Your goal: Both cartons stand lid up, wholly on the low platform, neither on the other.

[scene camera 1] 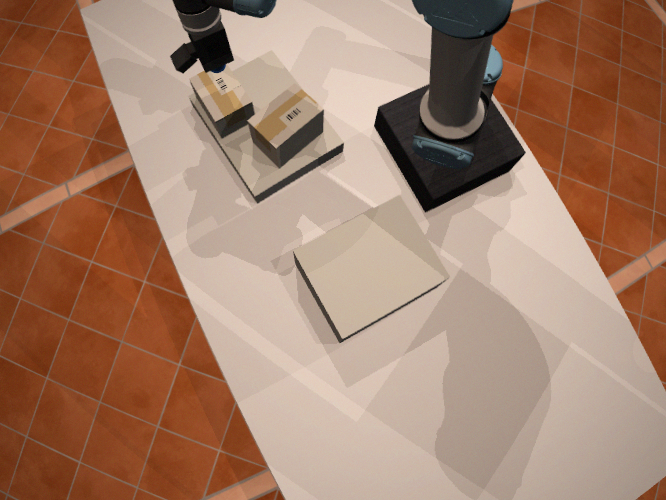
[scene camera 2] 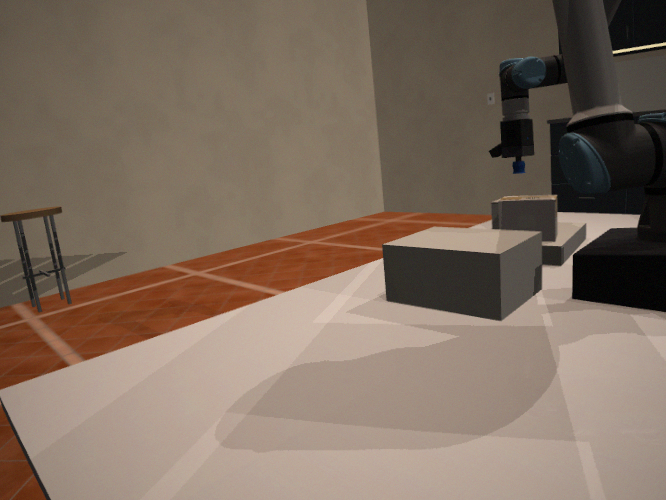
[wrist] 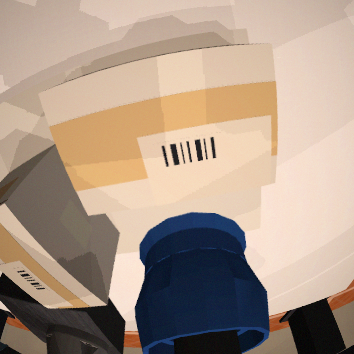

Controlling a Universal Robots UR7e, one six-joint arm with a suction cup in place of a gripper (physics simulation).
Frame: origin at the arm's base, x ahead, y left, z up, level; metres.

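Where they show: end effector, tool point: [scene camera 2: 519,173] [wrist: 193,254]; arm's base, origin of the base link: [wrist: 77,338].
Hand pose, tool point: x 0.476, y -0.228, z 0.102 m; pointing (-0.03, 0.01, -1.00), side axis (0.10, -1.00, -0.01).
Note:
Each offset is from my tool point to the top centre of the thing.
One carton @(dx +0.011, dy +0.009, dz -0.074 m) [scene camera 1: 215,95] [wrist: 107,117] stands lid up, with tape and barcode on top, on the low platform @(dx -0.066, dy +0.068, dz -0.156 m) [scene camera 1: 259,181] [scene camera 2: 569,236] close to its left edge in scene camera 1. The other carton @(dx -0.103, dy +0.138, dz -0.052 m) [scene camera 1: 278,124] [scene camera 2: 527,219] [wrist: 62,220] stands lid up on the same platform, beside the first, with a narrow gap between them. Neither is on the other. In scene camera 2 the nearer carton mostly hides the far one. My blue suction cup [scene camera 1: 217,68] [scene camera 2: 518,171] [wrist: 192,232] is open and holds nothing. It hangs above the first carton, with a gap seen in scene camera 2.
A taller grey block @(dx -0.155, dy +0.497, dz -0.084 m) [scene camera 1: 371,274] [scene camera 2: 443,277] stands on the table apart from the low platform. The arm's black base [scene camera 1: 430,191] [scene camera 2: 613,269] stands right of both in scene camera 1. A stool [scene camera 2: 32,214] stands on the floor.

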